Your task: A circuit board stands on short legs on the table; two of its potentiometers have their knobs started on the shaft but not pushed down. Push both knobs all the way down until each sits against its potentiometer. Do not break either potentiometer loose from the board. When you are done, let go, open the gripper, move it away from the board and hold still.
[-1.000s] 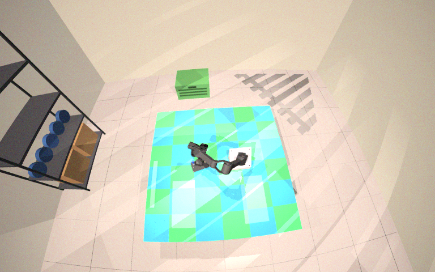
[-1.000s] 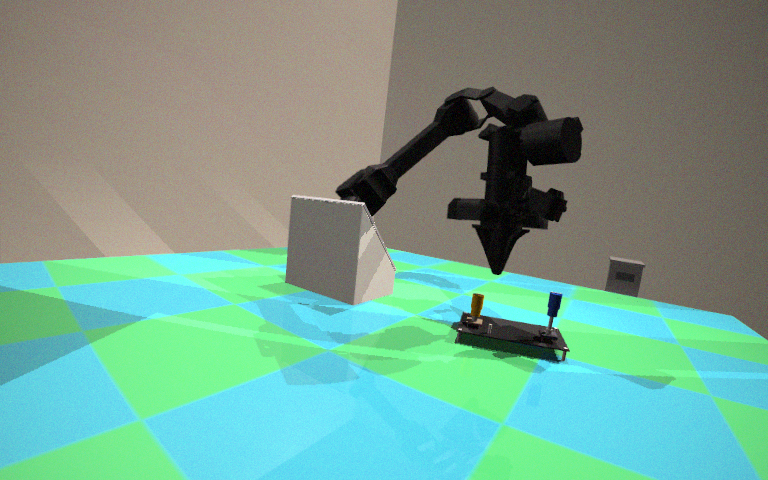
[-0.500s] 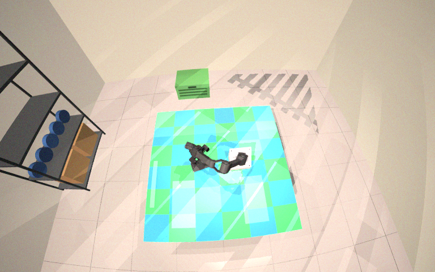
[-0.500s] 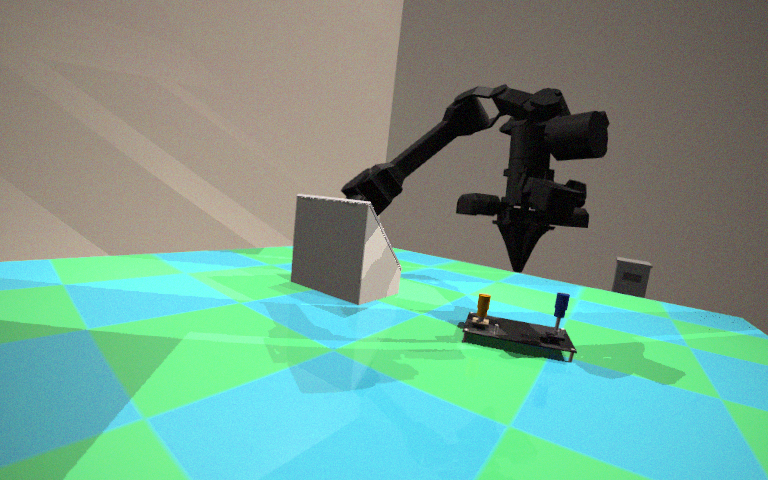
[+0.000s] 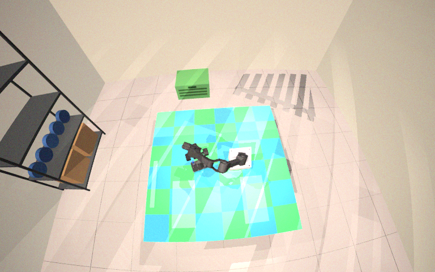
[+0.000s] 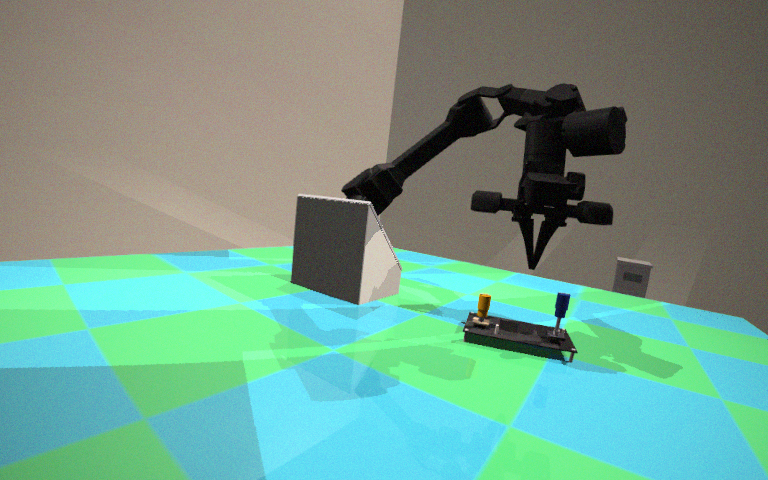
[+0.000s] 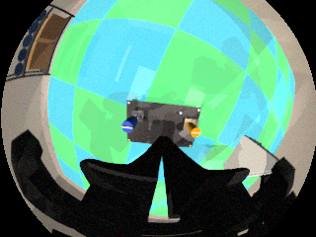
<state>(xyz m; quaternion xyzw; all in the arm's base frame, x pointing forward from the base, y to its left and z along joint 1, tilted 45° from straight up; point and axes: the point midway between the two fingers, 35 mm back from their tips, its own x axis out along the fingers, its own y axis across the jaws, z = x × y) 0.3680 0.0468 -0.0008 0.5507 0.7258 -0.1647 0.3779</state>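
My gripper tip is now 5 cm short of the blue knob, 2 cm to the right of it and 4 cm above it. The rest, counted from my gripper tip: orange knob (6 cm behind, 1 cm to the right, 6 cm below).
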